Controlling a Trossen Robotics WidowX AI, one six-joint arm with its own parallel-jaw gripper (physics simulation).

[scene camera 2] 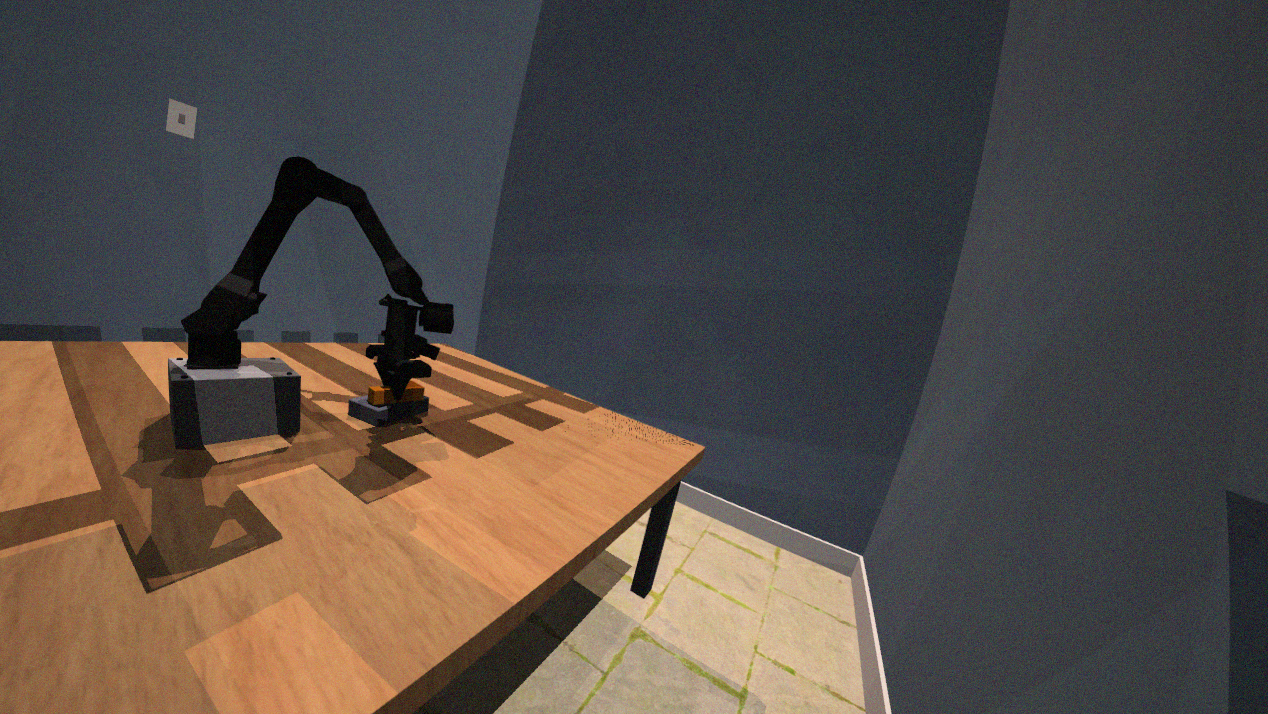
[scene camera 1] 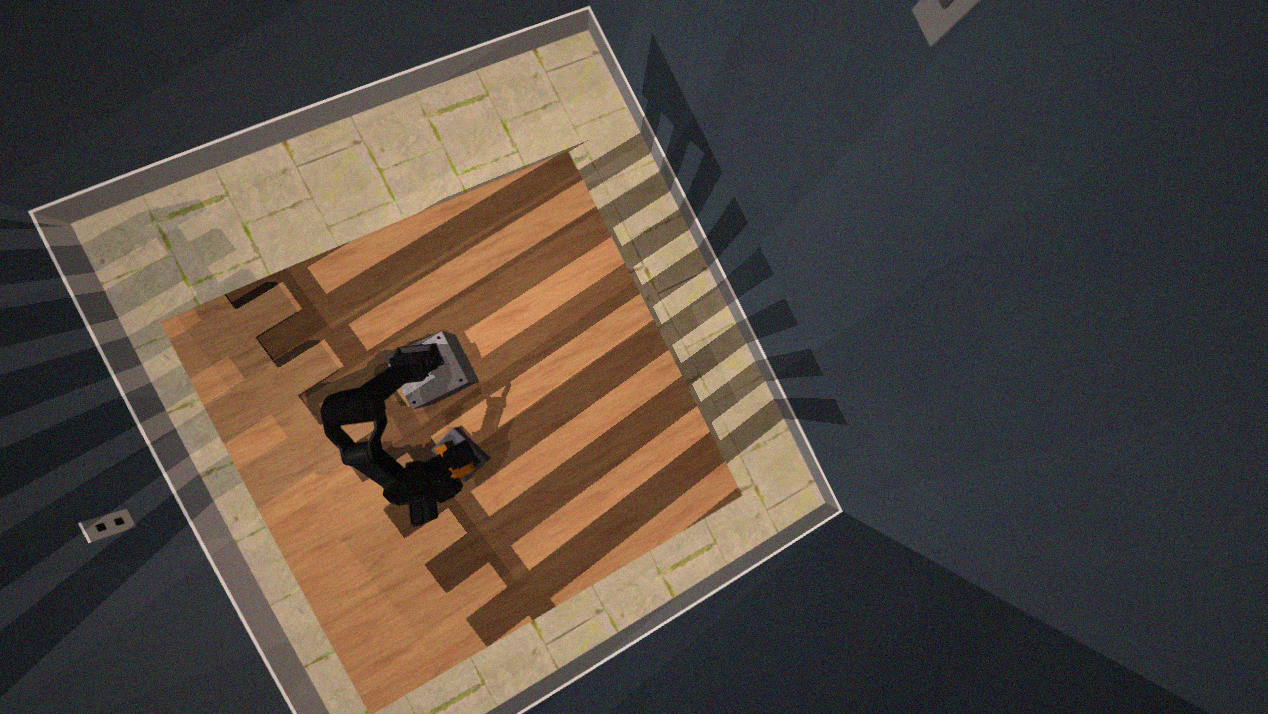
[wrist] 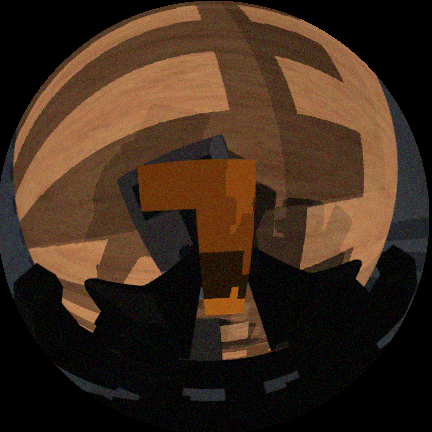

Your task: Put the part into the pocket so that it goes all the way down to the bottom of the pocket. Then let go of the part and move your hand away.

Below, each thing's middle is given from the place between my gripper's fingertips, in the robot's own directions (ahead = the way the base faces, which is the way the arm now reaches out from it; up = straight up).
My gripper is now 2 cm to the right of the pocket block (scene camera 2: pixel 360 408) and 3 cm above it. The rest, counted from my hand: orange L-shaped part (scene camera 2: pixel 377 395) (1 cm ahead, 2 cm to the left, 1 cm above).
